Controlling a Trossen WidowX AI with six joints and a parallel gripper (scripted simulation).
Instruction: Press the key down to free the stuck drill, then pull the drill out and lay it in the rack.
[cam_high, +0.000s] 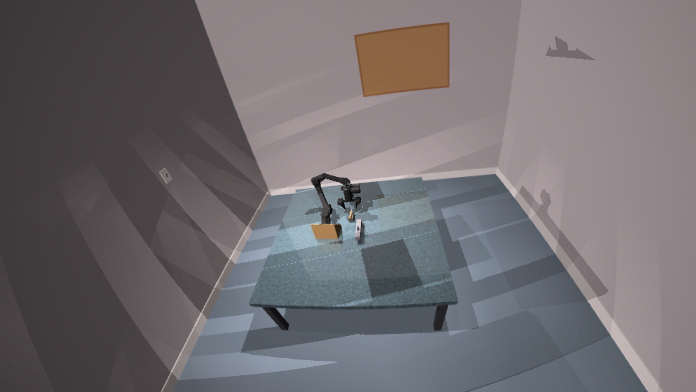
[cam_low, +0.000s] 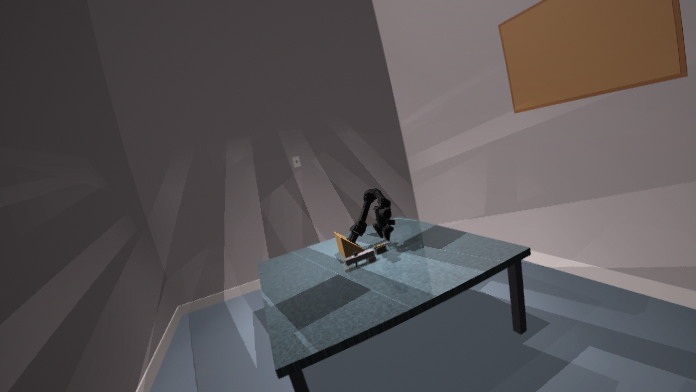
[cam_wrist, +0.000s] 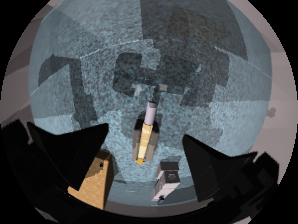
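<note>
The drill lies 30 mm to the right of my gripper tip and 30 mm below it. Round my gripper tip: grey holder block: 210 mm to the right, 80 mm ahead, 30 mm below; then grey-brown block: 50 mm to the right, 50 mm below; then blue key: 240 mm to the right, 80 mm ahead, 20 mm below.
</note>
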